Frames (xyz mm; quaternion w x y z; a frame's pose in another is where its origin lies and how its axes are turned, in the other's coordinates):
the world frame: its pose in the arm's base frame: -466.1 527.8 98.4 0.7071 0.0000 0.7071 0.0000
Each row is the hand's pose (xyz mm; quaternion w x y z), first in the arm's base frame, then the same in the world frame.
Working: the arm's base frame: its pose in the world frame: 98.4 -527.8 466.1 0.7071 0.0000 -0.7071 0.0000

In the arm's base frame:
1: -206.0 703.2 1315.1 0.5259 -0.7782 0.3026 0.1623
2: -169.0 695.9 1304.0 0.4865 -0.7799 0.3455 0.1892
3: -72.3 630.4 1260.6 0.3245 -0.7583 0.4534 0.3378
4: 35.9 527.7 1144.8 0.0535 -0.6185 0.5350 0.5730
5: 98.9 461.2 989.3 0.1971 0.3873 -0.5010 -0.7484
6: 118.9 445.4 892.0 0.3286 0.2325 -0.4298 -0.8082
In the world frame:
1: -1216.7 175.4 260.1 0.5858 -0.6650 -0.1579 -0.4355
2: -1205.6 168.1 297.1 0.5883 -0.6852 -0.0997 -0.4177
3: -1162.2 102.6 393.8 0.5501 -0.7751 0.0911 -0.2973
4: -1046.4 -0.1 502.0 0.4161 -0.8425 0.3405 -0.0322
5: -890.9 -66.6 565.0 0.2149 -0.8031 0.4936 0.2553
6: -793.6 -82.4 585.0 0.0716 -0.7359 0.5363 0.4071

